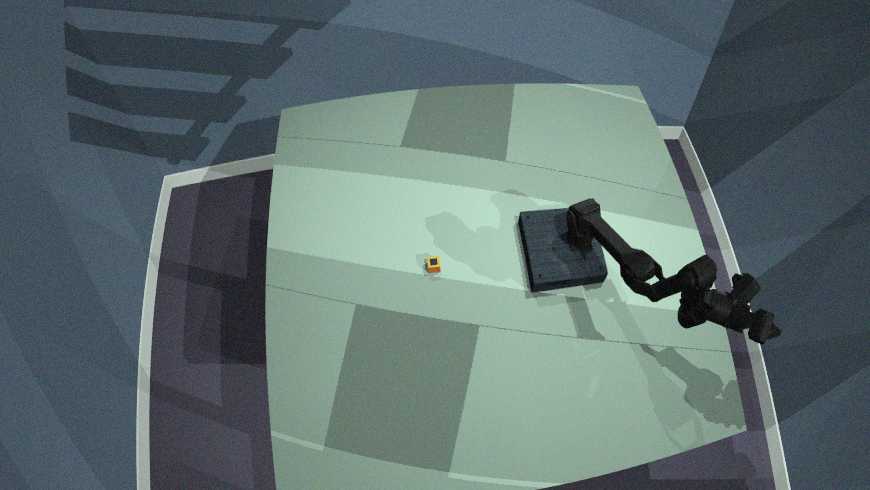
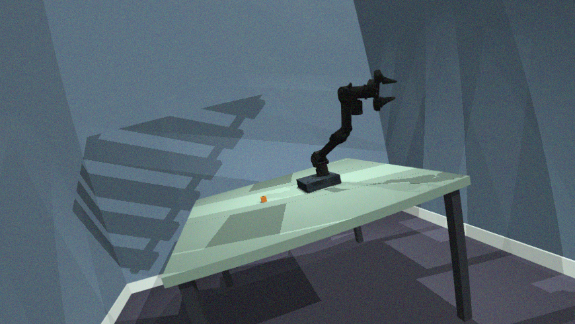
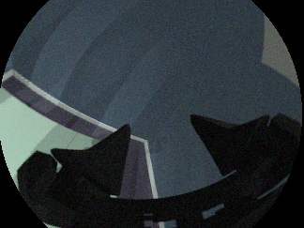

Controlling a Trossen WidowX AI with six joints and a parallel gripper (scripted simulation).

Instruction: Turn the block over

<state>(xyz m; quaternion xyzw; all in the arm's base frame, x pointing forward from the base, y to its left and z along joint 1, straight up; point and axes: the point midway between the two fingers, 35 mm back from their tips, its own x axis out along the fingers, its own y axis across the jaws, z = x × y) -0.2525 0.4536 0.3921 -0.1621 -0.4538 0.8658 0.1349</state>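
The orange block lies 670 mm ahead of my gripper tip, 460 mm to the right of it and 420 mm below it.
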